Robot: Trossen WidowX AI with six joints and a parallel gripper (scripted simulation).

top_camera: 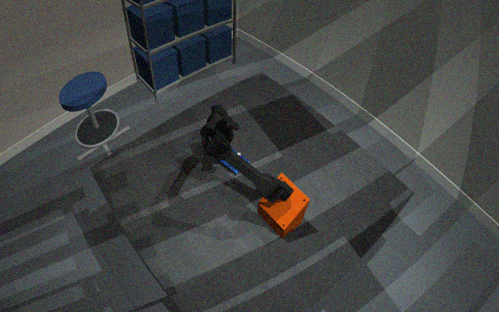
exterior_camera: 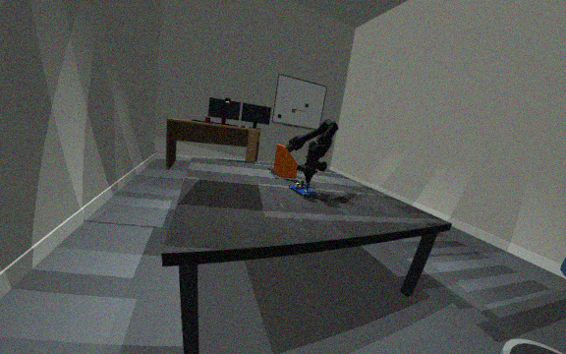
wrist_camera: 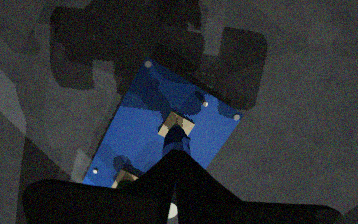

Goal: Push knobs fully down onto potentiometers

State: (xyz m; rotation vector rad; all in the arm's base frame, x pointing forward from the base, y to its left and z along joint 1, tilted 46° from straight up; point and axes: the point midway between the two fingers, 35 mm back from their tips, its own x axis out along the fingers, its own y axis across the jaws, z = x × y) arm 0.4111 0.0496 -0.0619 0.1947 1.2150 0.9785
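Right now my gripper tip is 20 mm above the blue knob. From my gripper tip the other things lie so: green knob 70 mm behind, 20 mm below.
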